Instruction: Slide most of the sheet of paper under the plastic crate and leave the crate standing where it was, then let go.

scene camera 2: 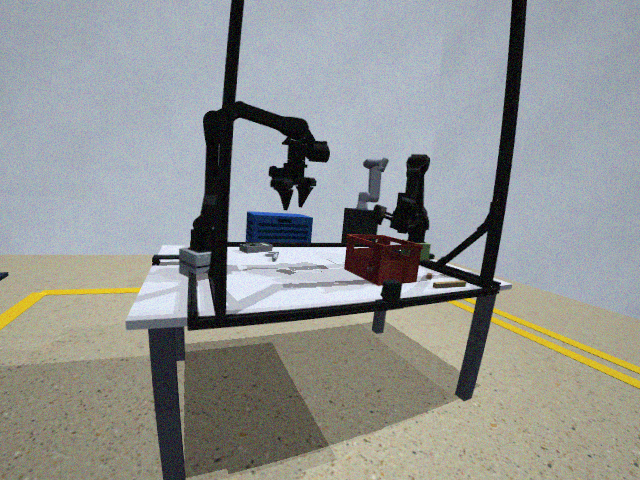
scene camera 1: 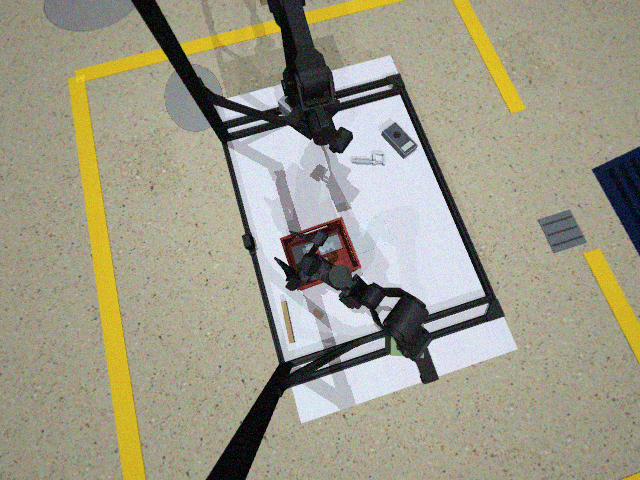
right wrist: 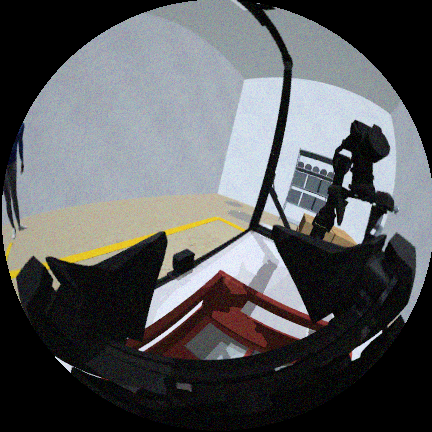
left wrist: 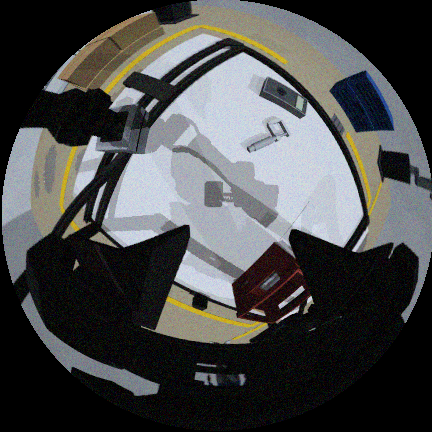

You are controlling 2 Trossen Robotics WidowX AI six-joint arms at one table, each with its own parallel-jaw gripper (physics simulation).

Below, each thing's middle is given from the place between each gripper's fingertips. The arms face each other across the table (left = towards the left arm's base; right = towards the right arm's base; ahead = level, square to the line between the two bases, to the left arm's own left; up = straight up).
Now: the red plastic crate (scene camera 1: 344, 256) 10 cm ahead of my right hand, 5 cm to the right of it and 13 cm below it.
The red plastic crate lies 13 cm behind my left hand, 29 cm to the right of it and 15 cm below it.
